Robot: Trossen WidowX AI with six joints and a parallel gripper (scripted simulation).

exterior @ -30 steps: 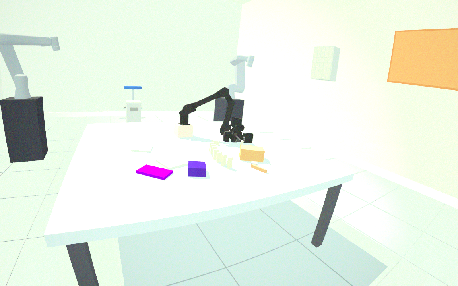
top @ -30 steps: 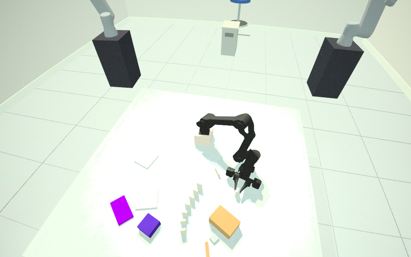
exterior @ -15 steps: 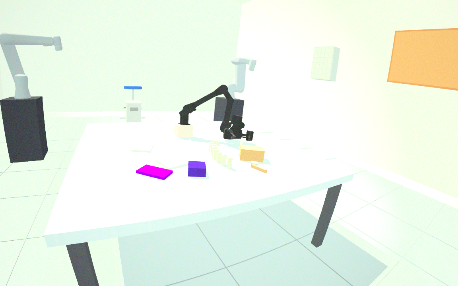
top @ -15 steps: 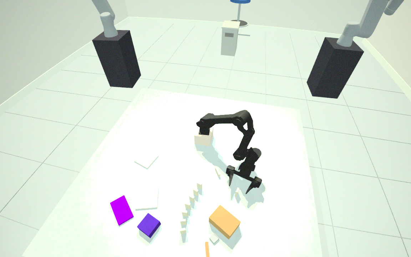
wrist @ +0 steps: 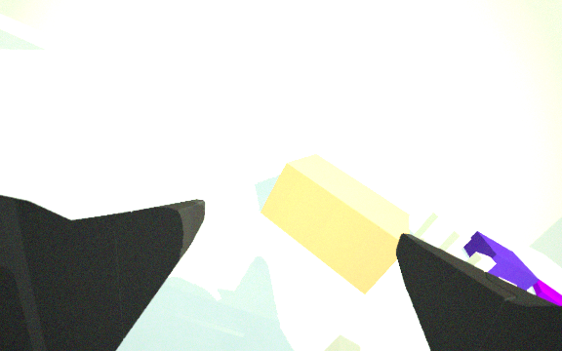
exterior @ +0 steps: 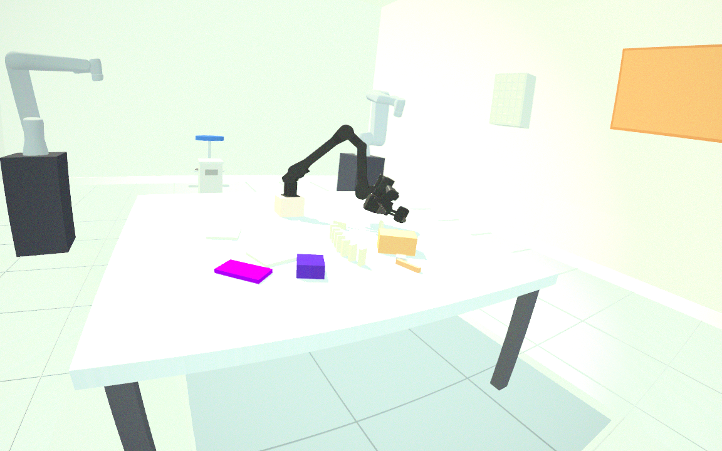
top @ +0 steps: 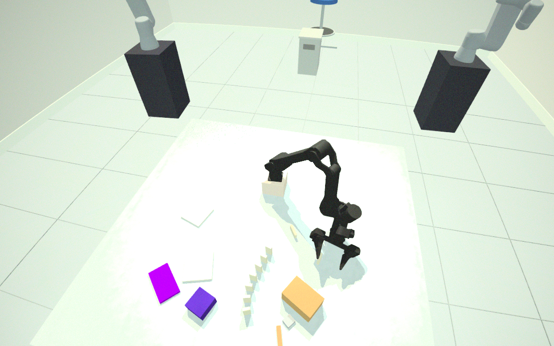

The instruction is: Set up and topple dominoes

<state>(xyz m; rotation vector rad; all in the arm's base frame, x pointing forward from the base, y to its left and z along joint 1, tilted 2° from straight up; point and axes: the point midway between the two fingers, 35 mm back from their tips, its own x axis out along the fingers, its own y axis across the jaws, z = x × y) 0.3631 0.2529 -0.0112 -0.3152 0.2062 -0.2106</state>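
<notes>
Right now my gripper tip is 11 cm short of the orange box, 8 cm to the left of it and 5 cm above it. The rest, counted from my gripper tip: purple block: 43 cm to the right, 17 cm ahead, 6 cm below; then orange stick: 25 cm ahead, 15 cm to the right, 7 cm below; then magenta slab: 59 cm to the right, 12 cm ahead, 7 cm below.
</notes>
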